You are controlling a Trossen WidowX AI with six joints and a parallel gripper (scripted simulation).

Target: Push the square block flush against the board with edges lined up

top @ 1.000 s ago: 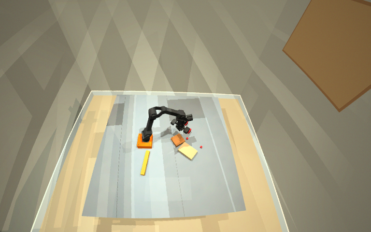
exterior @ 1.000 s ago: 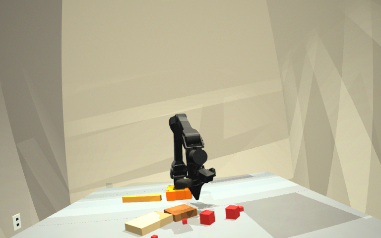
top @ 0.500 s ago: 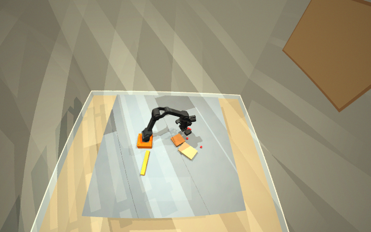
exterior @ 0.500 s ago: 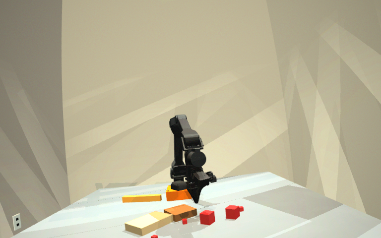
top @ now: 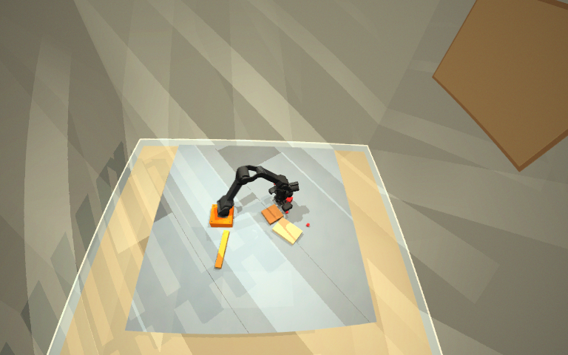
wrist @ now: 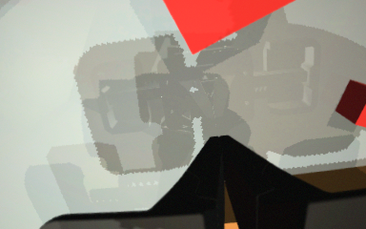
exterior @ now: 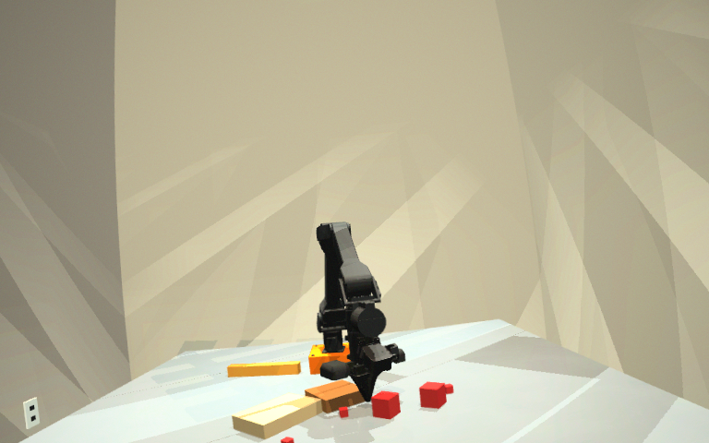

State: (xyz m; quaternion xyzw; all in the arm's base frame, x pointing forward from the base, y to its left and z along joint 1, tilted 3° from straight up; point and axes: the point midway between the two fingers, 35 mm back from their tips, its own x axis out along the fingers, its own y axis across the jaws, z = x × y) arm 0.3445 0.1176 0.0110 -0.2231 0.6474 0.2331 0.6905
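The square block lies 40 mm behind my gripper tip, 80 mm to the right of it and 10 mm above it. From my gripper tip the other things lie so: flat cream slab 60 mm ahead, 180 mm to the right, 10 mm above; then long narrow yellow-orange board 320 mm behind, 330 mm to the right, 10 mm above.
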